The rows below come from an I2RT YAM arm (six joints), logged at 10 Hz.
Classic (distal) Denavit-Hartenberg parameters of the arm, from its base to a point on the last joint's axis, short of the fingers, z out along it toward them. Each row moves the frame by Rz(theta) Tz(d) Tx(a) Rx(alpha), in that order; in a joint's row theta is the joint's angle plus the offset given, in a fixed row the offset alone. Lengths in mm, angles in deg.
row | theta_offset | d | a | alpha
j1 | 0 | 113.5 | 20 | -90
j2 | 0 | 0 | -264 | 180
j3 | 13.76 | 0 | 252.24 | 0
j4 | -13.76 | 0 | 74 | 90
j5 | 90 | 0 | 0 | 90
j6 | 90 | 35.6 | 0 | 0
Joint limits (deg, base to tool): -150..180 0..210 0..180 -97..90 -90..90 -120..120
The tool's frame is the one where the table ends.
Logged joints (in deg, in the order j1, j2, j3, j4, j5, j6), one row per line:
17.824 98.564 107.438 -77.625 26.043 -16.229
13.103 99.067 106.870 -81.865 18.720 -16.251
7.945 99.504 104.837 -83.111 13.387 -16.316
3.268 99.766 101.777 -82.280 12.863 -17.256
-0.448 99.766 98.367 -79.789 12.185 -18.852
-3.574 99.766 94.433 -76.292 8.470 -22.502
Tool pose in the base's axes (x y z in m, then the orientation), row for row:
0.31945 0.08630 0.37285 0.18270 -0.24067 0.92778 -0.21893
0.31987 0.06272 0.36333 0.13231 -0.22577 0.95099 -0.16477
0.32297 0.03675 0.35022 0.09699 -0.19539 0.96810 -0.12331
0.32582 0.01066 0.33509 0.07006 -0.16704 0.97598 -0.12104
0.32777 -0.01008 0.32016 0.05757 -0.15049 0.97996 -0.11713
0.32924 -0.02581 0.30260 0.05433 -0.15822 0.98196 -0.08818
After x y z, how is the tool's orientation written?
As a quaternion, w x y z.
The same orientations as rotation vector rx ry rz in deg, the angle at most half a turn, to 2 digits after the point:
-38.91 149.99 -35.39
-37.54 158.11 -27.39
-33.15 164.26 -20.92
-28.80 168.25 -20.87
-26.14 170.21 -20.34
-27.53 170.89 -15.35

